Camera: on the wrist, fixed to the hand. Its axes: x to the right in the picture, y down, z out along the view.
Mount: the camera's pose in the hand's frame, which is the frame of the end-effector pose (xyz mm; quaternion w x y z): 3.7 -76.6 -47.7 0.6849 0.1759 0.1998 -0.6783
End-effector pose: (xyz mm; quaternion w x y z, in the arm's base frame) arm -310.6 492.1 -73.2 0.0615 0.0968 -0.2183 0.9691
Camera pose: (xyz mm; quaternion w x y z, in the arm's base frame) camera -309.5 581.9 -83.2 0.7261 0.0316 0.0989 0.6798
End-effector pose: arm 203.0 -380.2 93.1 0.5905 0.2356 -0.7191 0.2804
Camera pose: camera 287.8 -403.8 113.2 0.6969 0.6970 -0.1654 -0.0349
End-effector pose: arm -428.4 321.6 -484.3 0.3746 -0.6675 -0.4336 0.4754
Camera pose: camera -399.1 347.2 -402.8 0.7831 -0.1922 -0.5913 0.0144
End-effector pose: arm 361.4 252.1 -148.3 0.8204 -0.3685 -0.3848 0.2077
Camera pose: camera 405.5 184.0 -108.6 0.8444 0.1114 -0.3130 -0.4201
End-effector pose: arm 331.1 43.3 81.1 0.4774 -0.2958 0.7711 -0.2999
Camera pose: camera 299.2 -0.3 153.5 0.0215 -0.5817 0.3701 -0.7240
